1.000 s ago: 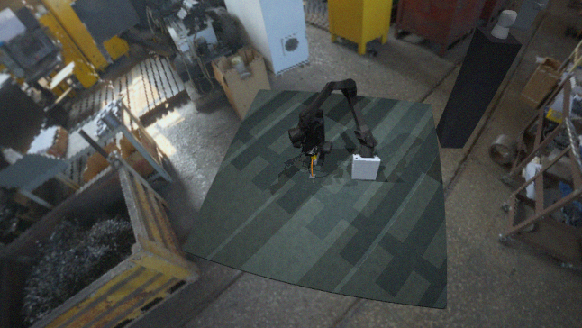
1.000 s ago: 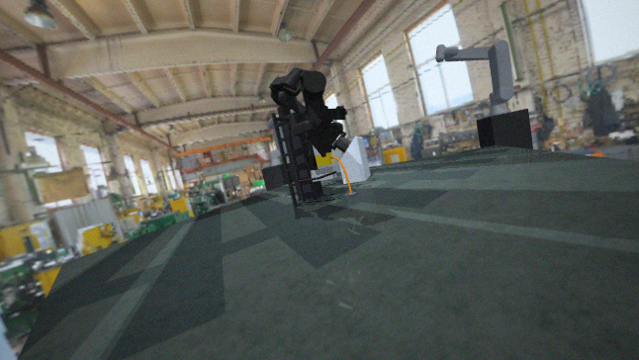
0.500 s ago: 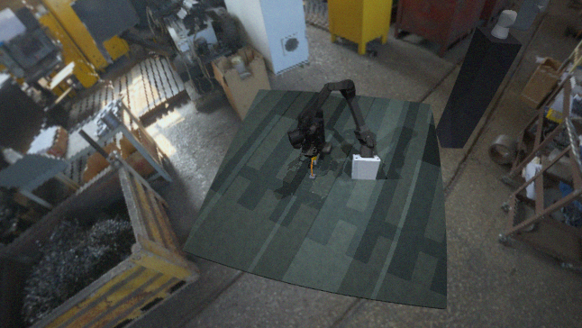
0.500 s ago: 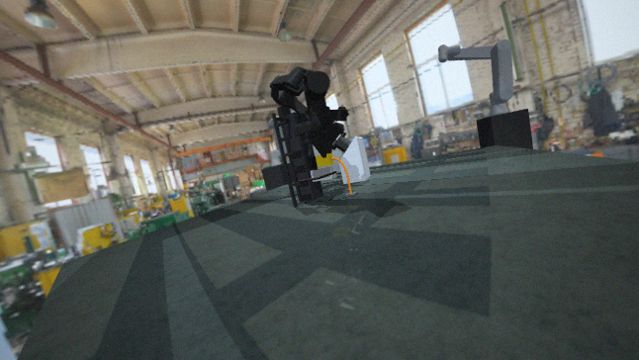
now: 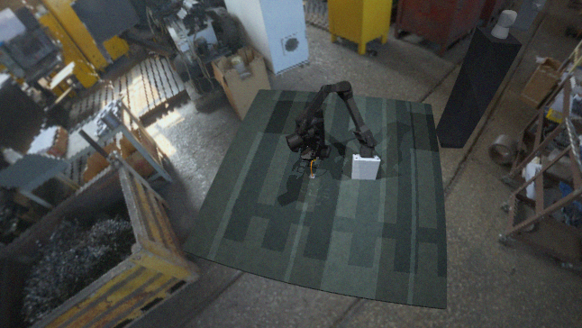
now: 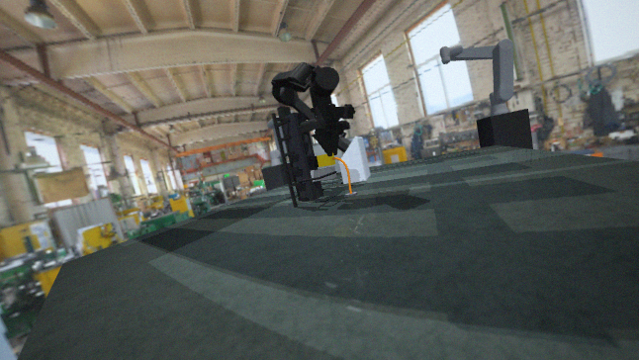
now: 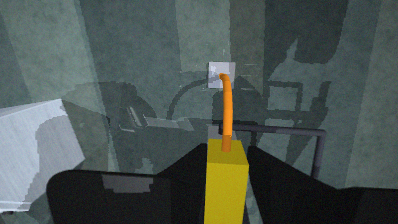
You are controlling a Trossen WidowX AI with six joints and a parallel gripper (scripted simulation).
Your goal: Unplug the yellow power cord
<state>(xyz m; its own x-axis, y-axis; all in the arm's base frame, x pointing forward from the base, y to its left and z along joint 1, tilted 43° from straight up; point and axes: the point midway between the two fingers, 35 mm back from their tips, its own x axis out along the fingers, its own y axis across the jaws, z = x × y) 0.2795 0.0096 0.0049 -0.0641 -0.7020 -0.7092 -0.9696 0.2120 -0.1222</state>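
Right now my gripper tip is 1 cm past the yellow plug and 4 cm to the left of it.
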